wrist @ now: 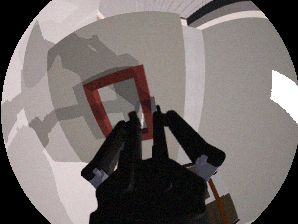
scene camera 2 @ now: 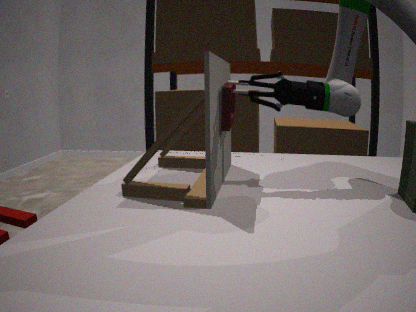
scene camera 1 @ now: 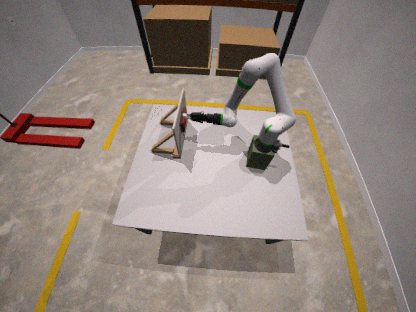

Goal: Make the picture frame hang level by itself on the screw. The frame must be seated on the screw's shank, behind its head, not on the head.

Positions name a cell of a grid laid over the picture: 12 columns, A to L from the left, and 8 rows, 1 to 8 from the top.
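Grey board (wrist: E2). The gripper (scene camera 2: G3), (wrist: F4).
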